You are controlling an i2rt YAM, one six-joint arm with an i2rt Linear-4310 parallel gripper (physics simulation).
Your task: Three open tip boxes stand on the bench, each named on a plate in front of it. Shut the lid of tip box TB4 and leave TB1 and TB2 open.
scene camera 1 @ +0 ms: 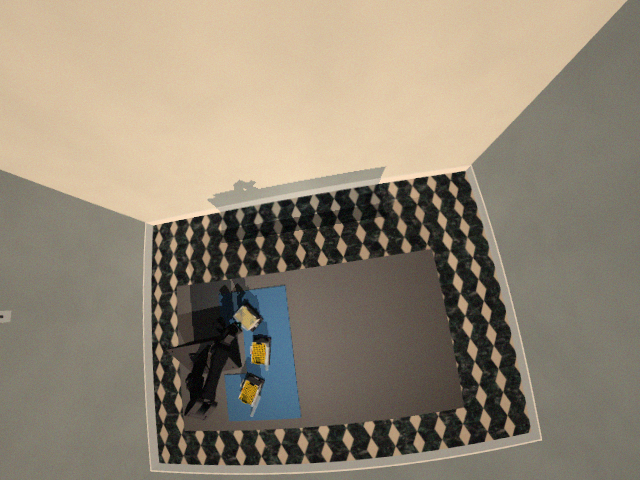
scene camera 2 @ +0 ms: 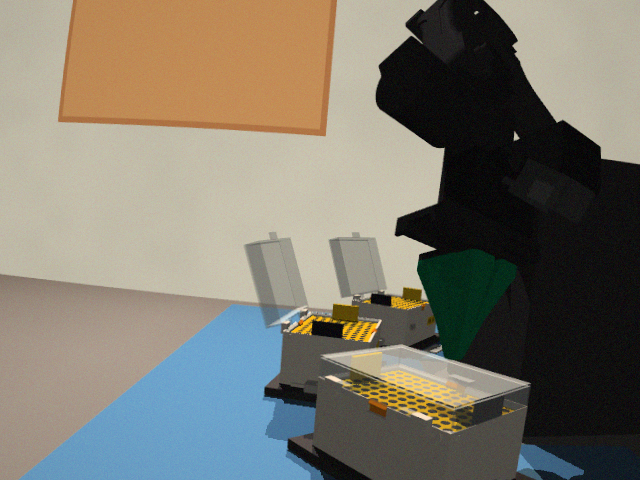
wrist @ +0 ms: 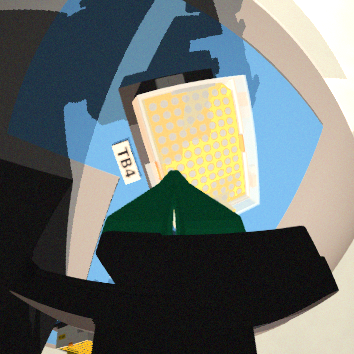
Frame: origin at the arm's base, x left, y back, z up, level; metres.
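Seen in the pictures: gripper, fingertip midpoint: [scene camera 1: 240,322] [scene camera 2: 453,359] [wrist: 173,177]; arm's base, origin of the base link: [scene camera 1: 200,362] [scene camera 2: 631,288].
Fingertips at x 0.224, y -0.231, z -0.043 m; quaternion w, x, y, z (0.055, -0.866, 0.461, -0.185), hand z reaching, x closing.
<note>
Offsets run from my fingertips to a thing's top centre. "*": to the spot under its first point. Level surfaces: height alone.
Tip box TB4 {dx +0.017, dy -0.015, dz -0.003 m} [scene camera 1: 248,317] [scene camera 2: 382,444] [wrist: 195,135] is a grey box with a yellow perforated rack. Its clear lid {* dx +0.008, dy -0.036, dz -0.003 m} [scene camera 2: 403,361] lies level across the top, shut down over the rack. Its nameplate {* dx -0.021, dy +0.024, dz -0.078 m} [wrist: 126,161] reads TB4. Two other tip boxes, the middle one [scene camera 1: 259,353] [scene camera 2: 330,361] and the far one [scene camera 1: 250,391] [scene camera 2: 395,325], have lids {* dx -0.204, dy -0.173, dz +0.020 m} [scene camera 2: 279,279] {* dx -0.441, dy -0.098, dz +0.021 m} [scene camera 2: 359,266] standing upright, open. Their nameplates are not readable. My gripper [scene camera 2: 453,357] [wrist: 173,177] is shut and empty, green fingertips together, beside TB4 on its nameplate side in the wrist view.
A blue mat {dz -0.080 m} [scene camera 1: 279,310] [scene camera 2: 170,382] lies under the boxes on the grey-brown bench {dz -0.084 m} [scene camera 1: 372,330]. The black arm [scene camera 1: 219,361] [scene camera 2: 491,180] stands at the mat's nameplate side. An orange board [scene camera 2: 201,62] hangs on the wall behind.
</note>
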